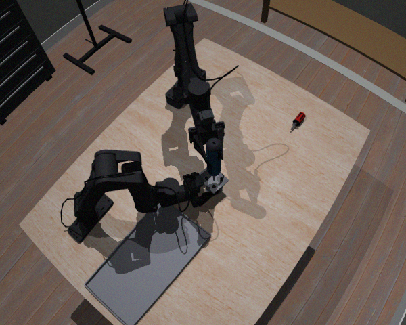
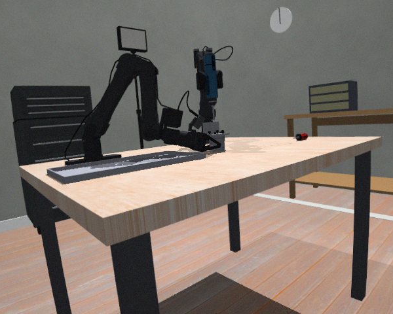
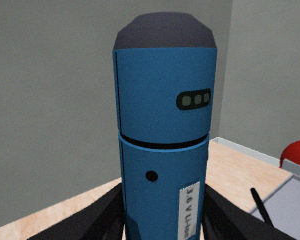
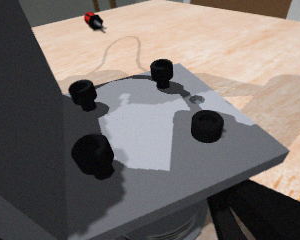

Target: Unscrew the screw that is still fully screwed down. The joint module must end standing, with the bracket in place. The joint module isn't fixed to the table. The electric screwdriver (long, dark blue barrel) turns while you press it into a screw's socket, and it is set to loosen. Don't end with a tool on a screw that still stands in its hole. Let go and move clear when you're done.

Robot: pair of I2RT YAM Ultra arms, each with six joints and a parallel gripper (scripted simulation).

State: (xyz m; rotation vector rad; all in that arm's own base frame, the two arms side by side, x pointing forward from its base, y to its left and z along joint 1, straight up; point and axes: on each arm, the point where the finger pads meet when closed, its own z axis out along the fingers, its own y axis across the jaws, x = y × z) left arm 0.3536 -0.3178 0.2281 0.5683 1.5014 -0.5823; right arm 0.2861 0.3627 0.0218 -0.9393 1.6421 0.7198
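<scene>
The grey bracket lies 5 cm above my right hand. The rest, counted from my right hand: shallow grey tray 35 cm to the right, 5 cm behind, 2 cm below; small red-handled screwdriver 41 cm to the left, 15 cm ahead, 1 cm below.
</scene>
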